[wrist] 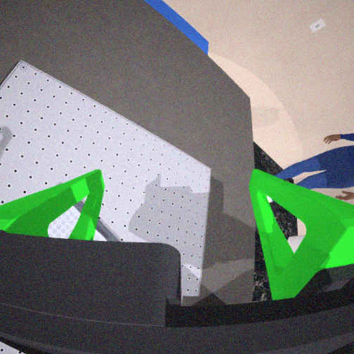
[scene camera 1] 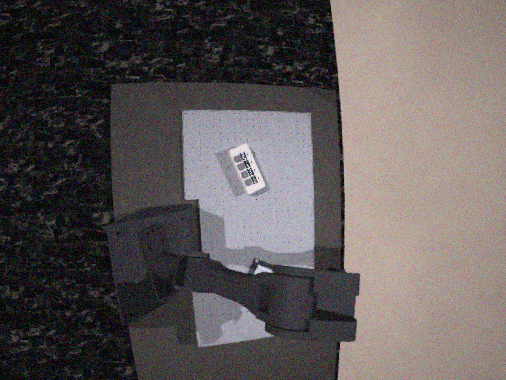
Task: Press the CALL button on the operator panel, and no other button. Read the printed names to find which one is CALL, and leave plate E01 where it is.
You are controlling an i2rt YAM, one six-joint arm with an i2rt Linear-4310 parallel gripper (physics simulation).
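Where they show: arm's base, origin of the base link: (scene camera 1: 159, 263).
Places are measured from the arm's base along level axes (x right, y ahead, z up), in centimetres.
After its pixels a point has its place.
Observation:
The operator panel (scene camera 1: 257, 186) @[x -8.9, y 34.2, z -21.9 cm] is a small white box with a row of several grey buttons and dark printed labels. It stands tilted on the upper half of the pegboard in the scene view; its names are too blurred to read. It does not show clearly in the wrist view. Plate E01 is mostly hidden under the arm; a white part of the plate (scene camera 1: 262, 270) @[x 22.6, y 27.2, z -25.1 cm] shows beside a dark edge. In the wrist view, a pale patterned surface and dark bar show behind the left finger. My gripper (wrist: 176, 177) has green fingers, wide open and empty, well away from the panel.
The perforated white board (scene camera 1: 290, 150) @[x -17.8, y 52.1, z -27.1 cm] (wrist: 65, 115) lies on the brown-grey table (scene camera 1: 145, 130) @[x -40.3, y 2.2, z -28.4 cm] (wrist: 150, 75). The dark arm (scene camera 1: 225, 285) @[x 1.8, y 15.0, z 20.1 cm] stretches across the board's lower part from its base (scene camera 1: 165, 235) @[x -6.2, y 3.7, z -0.9 cm] at the left. A blue block (wrist: 182, 25) shows beyond the table edge.

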